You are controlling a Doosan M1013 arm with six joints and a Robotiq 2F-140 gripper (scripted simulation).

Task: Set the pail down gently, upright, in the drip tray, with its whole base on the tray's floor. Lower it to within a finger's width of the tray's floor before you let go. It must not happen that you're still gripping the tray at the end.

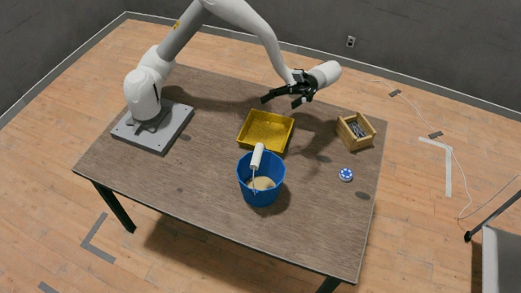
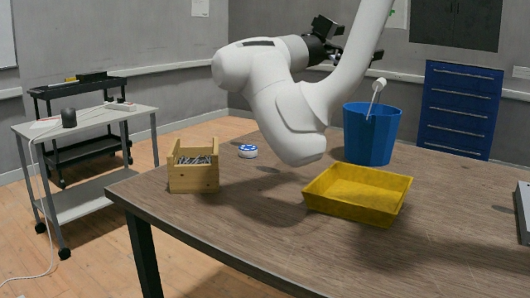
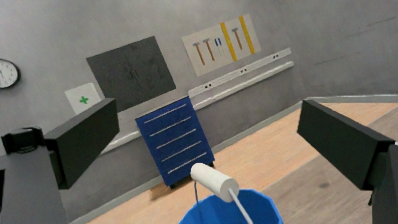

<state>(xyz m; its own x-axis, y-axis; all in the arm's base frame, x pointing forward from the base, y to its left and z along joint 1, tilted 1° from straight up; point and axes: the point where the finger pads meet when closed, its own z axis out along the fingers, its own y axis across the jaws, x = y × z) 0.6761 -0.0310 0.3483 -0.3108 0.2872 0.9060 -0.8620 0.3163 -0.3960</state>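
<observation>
Right now my hand is 1 cm past the blue pail, 17 cm to the left of it and 23 cm above it. From my hand the other things lie so: yellow drip tray (8 cm behind, 15 cm to the left, 37 cm below); white disc (34 cm ahead, 4 cm to the left, 37 cm below).
</observation>
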